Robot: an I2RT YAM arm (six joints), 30 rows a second.
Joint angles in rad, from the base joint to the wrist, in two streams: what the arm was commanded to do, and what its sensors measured. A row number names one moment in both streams.
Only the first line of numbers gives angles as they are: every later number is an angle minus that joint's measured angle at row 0.
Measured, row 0:
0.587 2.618 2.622 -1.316 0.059 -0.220
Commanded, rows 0 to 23:
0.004 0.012 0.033 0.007 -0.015 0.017
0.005 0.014 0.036 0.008 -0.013 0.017
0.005 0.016 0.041 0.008 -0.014 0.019
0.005 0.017 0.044 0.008 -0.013 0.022
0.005 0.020 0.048 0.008 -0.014 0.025
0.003 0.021 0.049 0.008 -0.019 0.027
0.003 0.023 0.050 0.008 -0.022 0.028
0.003 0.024 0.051 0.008 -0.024 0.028
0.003 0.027 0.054 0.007 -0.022 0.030
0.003 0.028 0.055 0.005 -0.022 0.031
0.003 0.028 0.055 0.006 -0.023 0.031
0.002 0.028 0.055 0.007 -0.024 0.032
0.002 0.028 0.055 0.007 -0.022 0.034
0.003 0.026 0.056 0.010 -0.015 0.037
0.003 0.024 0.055 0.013 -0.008 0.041
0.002 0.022 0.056 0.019 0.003 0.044
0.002 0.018 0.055 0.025 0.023 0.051
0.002 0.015 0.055 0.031 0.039 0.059
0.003 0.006 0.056 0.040 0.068 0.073
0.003 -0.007 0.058 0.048 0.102 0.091
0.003 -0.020 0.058 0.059 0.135 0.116
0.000 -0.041 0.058 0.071 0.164 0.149
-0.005 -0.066 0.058 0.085 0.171 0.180
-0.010 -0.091 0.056 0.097 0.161 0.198
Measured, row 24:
0.001 0.004 0.027 0.060 0.099 0.111
